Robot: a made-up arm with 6 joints.
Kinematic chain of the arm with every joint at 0, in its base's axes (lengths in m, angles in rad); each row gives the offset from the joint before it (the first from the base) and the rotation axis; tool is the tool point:
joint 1: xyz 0 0 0.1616 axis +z
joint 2: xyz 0 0.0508 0 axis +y
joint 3: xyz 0 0 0.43 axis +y
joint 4: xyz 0 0 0.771 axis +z
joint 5: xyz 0 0 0 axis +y
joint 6: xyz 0 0 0.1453 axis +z
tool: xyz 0 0 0
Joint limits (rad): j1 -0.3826..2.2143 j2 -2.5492..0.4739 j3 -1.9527..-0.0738 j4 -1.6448..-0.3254 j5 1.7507..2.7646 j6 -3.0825..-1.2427
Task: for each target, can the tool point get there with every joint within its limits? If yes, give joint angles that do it. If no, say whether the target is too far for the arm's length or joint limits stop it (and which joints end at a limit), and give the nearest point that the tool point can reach.
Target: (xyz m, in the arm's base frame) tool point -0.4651 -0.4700 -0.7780
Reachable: yes | joints 0.6967 -2.2955 -0.4838 -0.9394 1.8478 -2.6500
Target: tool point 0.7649 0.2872 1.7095
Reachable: no: too far | nearest point 0.5170 0.1941 1.2125 | short by 0.563 m
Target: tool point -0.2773 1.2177 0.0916
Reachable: no: joint limits stop it (at a limit: joint 2, joint 3, joint 4, joint 5) | nearest point -0.1108 0.4867 -0.3405 | short by 0.865 m
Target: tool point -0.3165 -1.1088 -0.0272
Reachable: yes | joints 1.2827 -1.6483 -0.3032 -0.4634 1.8550 -2.0378
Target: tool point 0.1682 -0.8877 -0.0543
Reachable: yes | joints 1.6829 -1.0291 -1.2560 -1.4186 2.1701 -1.5517
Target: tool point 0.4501 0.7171 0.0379
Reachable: no: joint limits stop it (at a limit: joint 2, joint 3, joint 4, joint 5) | nearest point 0.2654 0.4228 -0.3405 | short by 0.514 m
